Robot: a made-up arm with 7 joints. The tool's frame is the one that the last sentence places.
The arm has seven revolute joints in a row. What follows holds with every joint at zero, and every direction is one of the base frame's.
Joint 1 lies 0.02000 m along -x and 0.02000 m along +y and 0.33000 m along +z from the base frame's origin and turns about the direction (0, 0.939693, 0.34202), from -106.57 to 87.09 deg.
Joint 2 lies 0.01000 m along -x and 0.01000 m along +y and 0.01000 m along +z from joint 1 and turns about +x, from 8.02 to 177.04 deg.
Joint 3 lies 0.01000 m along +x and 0.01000 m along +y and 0.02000 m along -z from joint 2 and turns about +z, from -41.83 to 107.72 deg.
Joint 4 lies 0.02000 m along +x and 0.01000 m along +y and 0.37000 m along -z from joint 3 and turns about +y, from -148.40 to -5.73 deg.
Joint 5 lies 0.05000 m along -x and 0.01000 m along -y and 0.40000 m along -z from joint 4 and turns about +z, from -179.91 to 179.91 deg.
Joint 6 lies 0.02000 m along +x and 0.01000 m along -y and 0.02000 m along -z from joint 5 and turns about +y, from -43.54 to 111.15 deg.
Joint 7 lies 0.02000 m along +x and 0.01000 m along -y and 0.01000 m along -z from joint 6 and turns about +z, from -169.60 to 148.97 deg.
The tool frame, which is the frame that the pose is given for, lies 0.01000 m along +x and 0.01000 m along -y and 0.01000 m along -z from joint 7; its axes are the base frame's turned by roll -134.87, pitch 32.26 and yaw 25.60 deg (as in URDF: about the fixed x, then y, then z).
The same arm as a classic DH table. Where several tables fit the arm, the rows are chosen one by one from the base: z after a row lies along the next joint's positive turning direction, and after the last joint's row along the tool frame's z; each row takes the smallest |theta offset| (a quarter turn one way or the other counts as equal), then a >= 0, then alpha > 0; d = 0 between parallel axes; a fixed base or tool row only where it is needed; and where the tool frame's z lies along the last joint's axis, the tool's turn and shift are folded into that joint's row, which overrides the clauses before.
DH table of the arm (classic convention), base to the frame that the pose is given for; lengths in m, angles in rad. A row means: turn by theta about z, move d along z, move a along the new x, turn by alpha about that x. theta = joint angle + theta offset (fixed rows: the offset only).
base (fixed): a -0.0200  alpha -1.2218  d 0.3227  theta_offset 0.0000
joint 1: a 0.0060  alpha -1.5708  d 0.0341  theta_offset -1.5708
joint 2: a -0.0100  alpha 1.5708  d 0.0000  theta_offset 1.2218
joint 3: a 0.0200  alpha -1.5708  d -0.3900  theta_offset 1.5708
joint 4: a -0.0500  alpha 1.5708  d 0.0000  theta_offset 0.0000
joint 5: a 0.0200  alpha -1.5708  d -0.4200  theta_offset 0.0000
joint 6: a 0.0200  alpha 1.5708  d -0.0200  theta_offset 0.0000
joint 7: a -0.0021  alpha -2.2100  d -0.0304  theta_offset 0.9352
tool (fixed): a 0.0000  alpha 0.0000  d -0.0174  theta_offset 0.7276
Joint limits (rad, base to tool): -1.8600..1.5200 0.1400..3.0899 -0.7301..1.8801 -2.5901..-0.1000 -3.1400..3.1400 -0.7599..1.9399 -2.9601..2.6000

